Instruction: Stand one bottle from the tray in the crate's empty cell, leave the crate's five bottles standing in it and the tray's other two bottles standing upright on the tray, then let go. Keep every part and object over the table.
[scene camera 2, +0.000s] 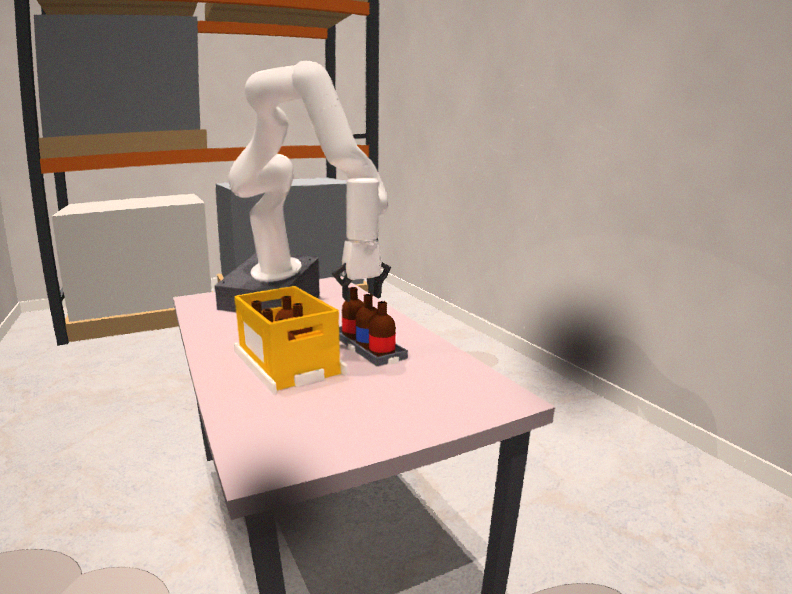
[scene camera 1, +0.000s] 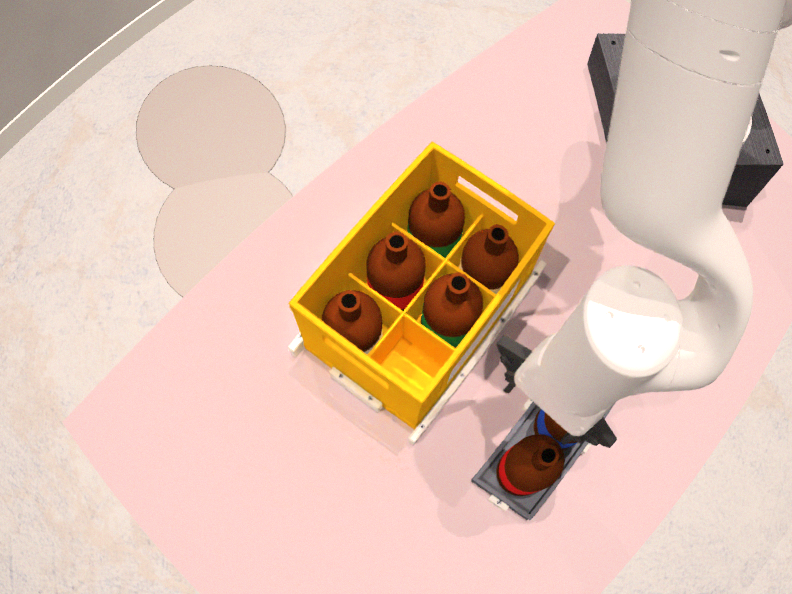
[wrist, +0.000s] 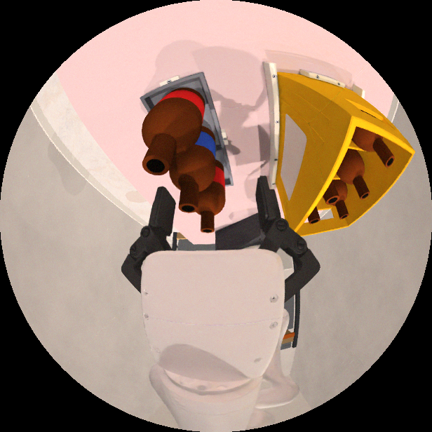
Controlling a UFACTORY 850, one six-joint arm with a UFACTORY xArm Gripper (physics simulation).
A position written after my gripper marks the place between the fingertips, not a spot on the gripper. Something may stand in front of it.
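Observation:
Visible in scene camera 1: a red-label bottle (scene camera 1: 395,265) and another red-label bottle (scene camera 1: 534,463). A further red-label bottle (wrist: 211,200) appears in the wrist view. A blue-label bottle (scene camera 2: 363,316) is visible as well, also in the wrist view (wrist: 192,171). My gripper is at (scene camera 1: 542,408).

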